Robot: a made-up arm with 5 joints. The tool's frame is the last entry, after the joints. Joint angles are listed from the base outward. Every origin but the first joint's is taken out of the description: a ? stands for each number. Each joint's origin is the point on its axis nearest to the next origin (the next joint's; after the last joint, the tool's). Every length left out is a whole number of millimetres.
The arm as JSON. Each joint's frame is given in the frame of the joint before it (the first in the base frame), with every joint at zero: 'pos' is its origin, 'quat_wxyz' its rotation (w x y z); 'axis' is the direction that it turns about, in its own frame. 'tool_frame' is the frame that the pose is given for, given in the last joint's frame.
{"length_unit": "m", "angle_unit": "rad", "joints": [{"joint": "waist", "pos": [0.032, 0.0, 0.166], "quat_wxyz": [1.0, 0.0, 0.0, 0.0], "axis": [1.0, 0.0, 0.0]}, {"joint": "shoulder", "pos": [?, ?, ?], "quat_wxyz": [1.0, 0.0, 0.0, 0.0], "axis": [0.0, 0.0, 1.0]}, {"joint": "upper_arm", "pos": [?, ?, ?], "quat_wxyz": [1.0, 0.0, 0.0, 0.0], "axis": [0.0, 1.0, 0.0]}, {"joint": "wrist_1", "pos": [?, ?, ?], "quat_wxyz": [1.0, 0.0, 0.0, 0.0], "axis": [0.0, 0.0, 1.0]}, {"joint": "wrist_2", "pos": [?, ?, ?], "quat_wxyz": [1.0, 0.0, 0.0, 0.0], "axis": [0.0, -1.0, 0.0]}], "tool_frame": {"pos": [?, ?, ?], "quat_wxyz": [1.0, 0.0, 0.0, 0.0]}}
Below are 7 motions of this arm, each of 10 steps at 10 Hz.
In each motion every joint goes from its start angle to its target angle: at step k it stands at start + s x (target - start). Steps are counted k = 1, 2, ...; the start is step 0. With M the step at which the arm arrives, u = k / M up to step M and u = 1 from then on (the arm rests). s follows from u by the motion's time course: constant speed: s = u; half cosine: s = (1 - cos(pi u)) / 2; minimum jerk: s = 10 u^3 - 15 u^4 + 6 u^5.
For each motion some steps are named. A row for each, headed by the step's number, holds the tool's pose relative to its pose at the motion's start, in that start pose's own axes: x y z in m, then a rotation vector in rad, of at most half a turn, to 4 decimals.
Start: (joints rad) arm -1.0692 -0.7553 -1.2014 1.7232 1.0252
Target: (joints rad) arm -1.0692 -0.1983 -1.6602 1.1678 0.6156
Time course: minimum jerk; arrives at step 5
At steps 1, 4, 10:
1: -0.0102 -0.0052 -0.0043 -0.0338 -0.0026 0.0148
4: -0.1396 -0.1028 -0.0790 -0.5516 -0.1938 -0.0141
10: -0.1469 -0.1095 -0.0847 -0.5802 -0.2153 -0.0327

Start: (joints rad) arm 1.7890 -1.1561 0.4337 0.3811 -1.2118
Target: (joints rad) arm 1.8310 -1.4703 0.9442 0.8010 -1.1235
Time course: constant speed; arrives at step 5
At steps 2, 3, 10:
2: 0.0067 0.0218 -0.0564 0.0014 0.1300 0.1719
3: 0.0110 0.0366 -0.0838 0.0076 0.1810 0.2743
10: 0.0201 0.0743 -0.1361 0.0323 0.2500 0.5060

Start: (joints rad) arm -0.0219 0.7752 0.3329 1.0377 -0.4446
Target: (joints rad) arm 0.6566 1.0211 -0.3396 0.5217 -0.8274
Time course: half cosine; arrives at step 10
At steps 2, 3, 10:
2: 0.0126 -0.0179 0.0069 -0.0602 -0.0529 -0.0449
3: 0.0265 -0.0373 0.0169 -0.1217 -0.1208 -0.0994
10: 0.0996 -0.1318 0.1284 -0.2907 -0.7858 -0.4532

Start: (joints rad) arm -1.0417 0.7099 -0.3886 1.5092 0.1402
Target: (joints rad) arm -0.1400 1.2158 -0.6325 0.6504 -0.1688
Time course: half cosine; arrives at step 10
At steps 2, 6, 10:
2: 0.0045 -0.0273 -0.0153 -0.0798 -0.0561 -0.0528
6: 0.0438 -0.1908 -0.0348 -0.4269 -0.4729 -0.3965
10: 0.0641 -0.2780 0.0082 -0.5237 -0.8018 -0.5852

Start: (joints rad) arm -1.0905 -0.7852 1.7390 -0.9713 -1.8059
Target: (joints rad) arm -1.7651 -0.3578 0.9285 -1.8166 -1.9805
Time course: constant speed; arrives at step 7
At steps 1, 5, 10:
1: 0.0029 -0.0038 -0.0309 0.1593 -0.1141 0.1732
5: -0.0039 0.0025 -0.1322 0.6597 -0.4983 0.9669
10: -0.0208 0.0031 -0.1849 0.7863 -0.6684 1.4006

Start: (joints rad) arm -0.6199 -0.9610 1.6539 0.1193 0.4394
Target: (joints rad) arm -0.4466 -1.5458 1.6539 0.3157 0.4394
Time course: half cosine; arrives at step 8
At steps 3, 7, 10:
3: -0.0203 0.0056 -0.0959 0.2087 0.0195 0.0146
7: -0.0829 0.0686 -0.2773 0.6440 0.0387 0.0117
10: -0.0872 0.0741 -0.2865 0.6689 0.0387 0.0099

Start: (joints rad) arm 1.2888 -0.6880 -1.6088 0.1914 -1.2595
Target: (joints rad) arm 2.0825 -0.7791 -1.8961 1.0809 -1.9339
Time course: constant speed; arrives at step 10
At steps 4, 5, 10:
4: -0.1172 0.0446 -0.0826 -0.1214 0.3760 -0.0006
5: -0.1492 0.0575 -0.0949 -0.1539 0.4739 -0.0024
10: -0.3108 0.1278 -0.0987 -0.3350 0.9815 -0.0111

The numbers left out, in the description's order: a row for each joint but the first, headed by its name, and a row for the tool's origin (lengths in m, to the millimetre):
shoulder: 0.0 0.059 -0.105
upper_arm: 0.082 -0.436 0.0
wrist_1: -0.015 0.0 0.083
wrist_2: 0.016 -0.058 0.0
tool: 0.113 0.0 -0.11

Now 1 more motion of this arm.
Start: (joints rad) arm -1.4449 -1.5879 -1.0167 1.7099 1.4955
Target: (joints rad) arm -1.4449 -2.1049 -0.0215 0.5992 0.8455
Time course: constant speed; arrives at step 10
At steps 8, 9, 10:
8: -0.0841 -0.0605 0.1087 -0.9088 0.9299 -1.0983
9: -0.0916 -0.0356 0.1327 -0.9977 1.0527 -1.2653
10: -0.0937 -0.0037 0.1551 -1.0793 1.1725 -1.4404

